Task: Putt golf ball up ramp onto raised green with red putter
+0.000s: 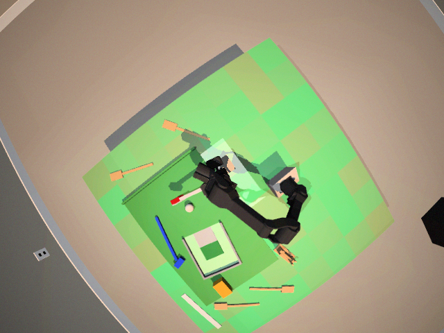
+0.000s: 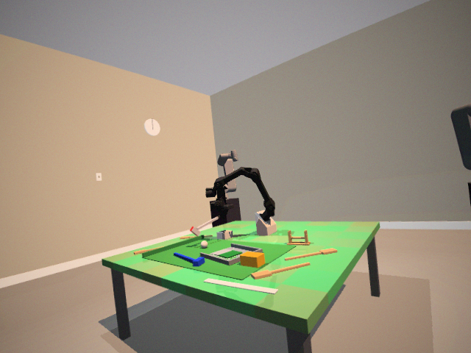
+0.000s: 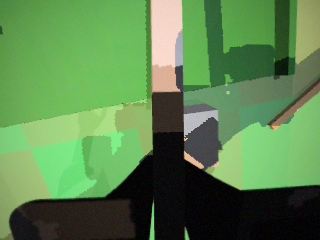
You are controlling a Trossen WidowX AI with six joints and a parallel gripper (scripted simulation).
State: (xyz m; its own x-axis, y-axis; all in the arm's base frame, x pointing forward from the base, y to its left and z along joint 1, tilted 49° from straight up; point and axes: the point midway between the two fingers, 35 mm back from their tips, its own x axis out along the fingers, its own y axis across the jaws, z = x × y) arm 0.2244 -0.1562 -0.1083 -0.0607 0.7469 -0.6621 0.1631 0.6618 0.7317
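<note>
The beige block lies 120 mm below my gripper tip, 40 mm to the right of it and 40 mm behind it. Also, from my gripper tip: white golf ball: 220 mm ahead, 120 mm below, 30 mm to the left; blue putter: 420 mm ahead, 120 mm to the left, 120 mm below; red putter: 120 mm ahead, 20 mm to the right.
</note>
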